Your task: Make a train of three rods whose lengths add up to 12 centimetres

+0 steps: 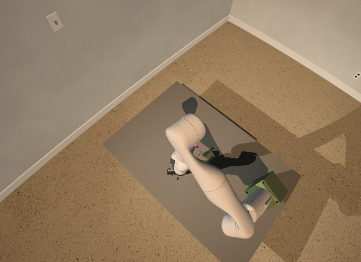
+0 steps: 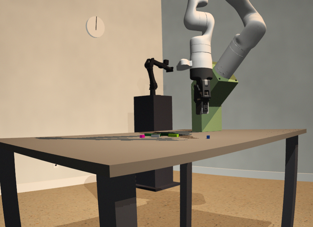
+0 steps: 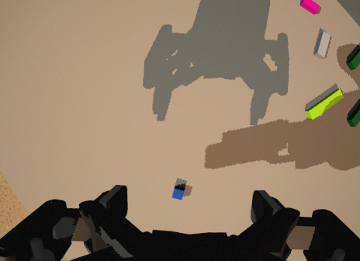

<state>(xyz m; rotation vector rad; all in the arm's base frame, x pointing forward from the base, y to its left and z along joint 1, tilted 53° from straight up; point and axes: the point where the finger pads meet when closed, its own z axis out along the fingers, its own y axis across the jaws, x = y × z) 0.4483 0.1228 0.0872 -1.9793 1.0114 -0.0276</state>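
The blue rod is 2 cm to the left of my hand and 8 cm below it. Round my hand: magenta rod (5 cm ahead, 23 cm to the right, 8 cm below); then lime rod (4 cm behind, 16 cm to the right, 8 cm below); then grey rod (1 cm ahead, 20 cm to the right, 8 cm below).
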